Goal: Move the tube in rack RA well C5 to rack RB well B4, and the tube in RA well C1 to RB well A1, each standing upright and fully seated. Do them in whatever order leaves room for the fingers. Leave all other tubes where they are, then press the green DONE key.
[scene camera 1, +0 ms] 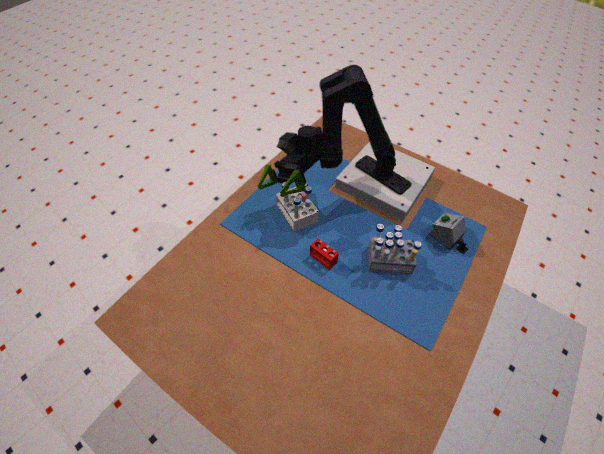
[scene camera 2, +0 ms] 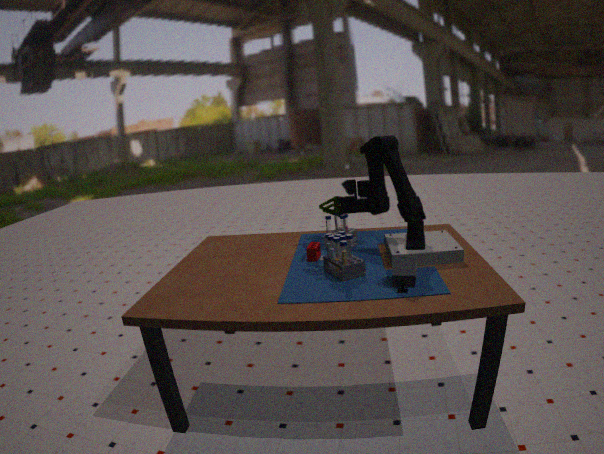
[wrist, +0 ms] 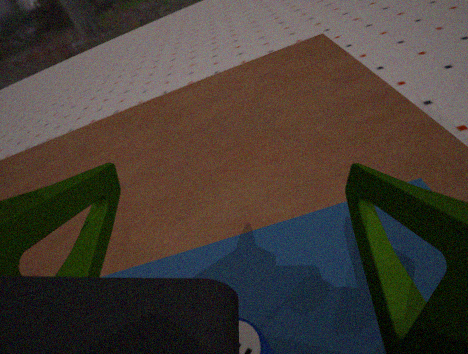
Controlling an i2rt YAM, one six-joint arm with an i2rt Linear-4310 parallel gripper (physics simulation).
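Seen in the pictures: gripper, fingertip midpoint: [scene camera 1: 269, 191] [scene camera 2: 321, 208] [wrist: 233, 176]; arm's base, origin of the base link: [scene camera 1: 382, 175] [scene camera 2: 415, 241].
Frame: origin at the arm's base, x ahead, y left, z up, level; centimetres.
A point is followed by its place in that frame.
Observation:
My gripper [scene camera 1: 270, 190] {x 38.8, y -13.9, z 9.8 cm} [scene camera 2: 321, 205] {x 38.8, y -13.9, z 9.8 cm} [wrist: 233, 176] {x 38.8, y -13.9, z 9.8 cm} is open and empty, fingers wide apart, above the far-left side of the pale rack [scene camera 1: 305, 221] {x 32.7, y -4.9, z -1.4 cm}. That rack holds a few upright blue-capped tubes; the fingers partly hide them in scene camera 1. One cap [wrist: 251, 340] {x 32.9, y -14.5, z 8.2 cm} shows at the bottom of the wrist view, partly behind the dark gripper body. A grey rack [scene camera 1: 392, 267] [scene camera 2: 345, 274] at the right holds several upright blue-capped tubes. The rack and well labels cannot be read. The green DONE key [scene camera 1: 445, 218] {x 3.7, y 26.6, z 2.8 cm} is on a grey box [scene camera 1: 451, 231] {x 6.9, y 30.6, z 3.0 cm} at the right.
A small red block with holes [scene camera 1: 324, 253] {x 38.4, y 8.2, z 0.8 cm} [scene camera 2: 313, 251] {x 36.5, y 11.0, z -0.4 cm} stands between the racks on the blue mat [scene camera 1: 420, 320] {x 33.2, y 39.4, z -4.2 cm} [scene camera 2: 300, 292] {x 33.9, y 38.3, z -4.3 cm} [wrist: 220, 260] {x 45.6, y -6.9, z -4.3 cm}. The arm's pale base plate [scene camera 1: 370, 192] {x 9.6, y 2.1, z -0.1 cm} [scene camera 2: 435, 258] {x -7.1, y 12.8, z -2.3 cm} is behind the racks. The wooden table [scene camera 1: 250, 350] {x 70.6, y 13.2, z -4.6 cm} [scene camera 2: 225, 285] {x 60.2, y 35.5, z -4.6 cm} [wrist: 240, 125] {x 69.3, y -6.8, z -4.6 cm} surrounds the mat.

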